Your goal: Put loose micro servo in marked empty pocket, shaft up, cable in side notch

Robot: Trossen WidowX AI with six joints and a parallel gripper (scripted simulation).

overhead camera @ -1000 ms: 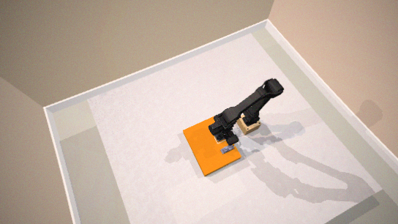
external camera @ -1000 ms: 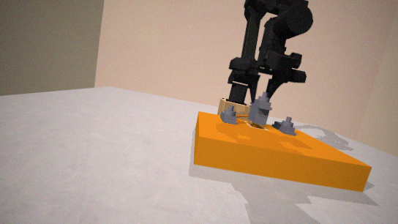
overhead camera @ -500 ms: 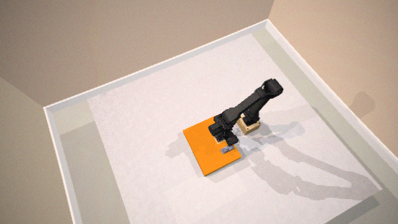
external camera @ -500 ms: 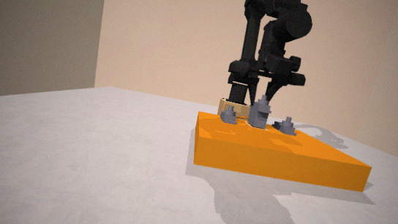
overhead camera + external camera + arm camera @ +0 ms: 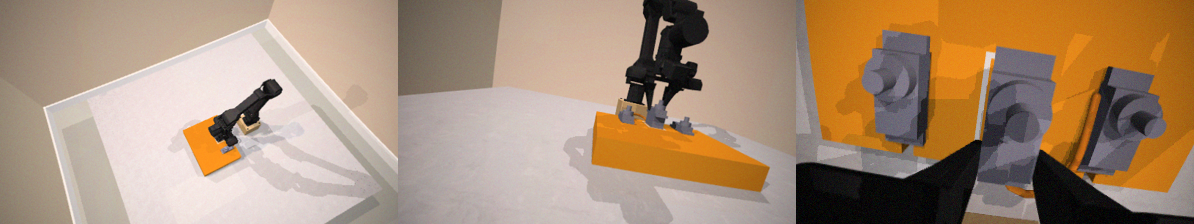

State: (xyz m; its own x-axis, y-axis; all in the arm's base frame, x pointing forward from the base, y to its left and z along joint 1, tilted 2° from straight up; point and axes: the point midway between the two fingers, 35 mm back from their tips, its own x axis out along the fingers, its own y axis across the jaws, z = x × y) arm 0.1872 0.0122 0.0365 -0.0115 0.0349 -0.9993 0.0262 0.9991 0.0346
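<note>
Now: gripper tip 120 mm short of the orange deck and 60 mm above it.
</note>
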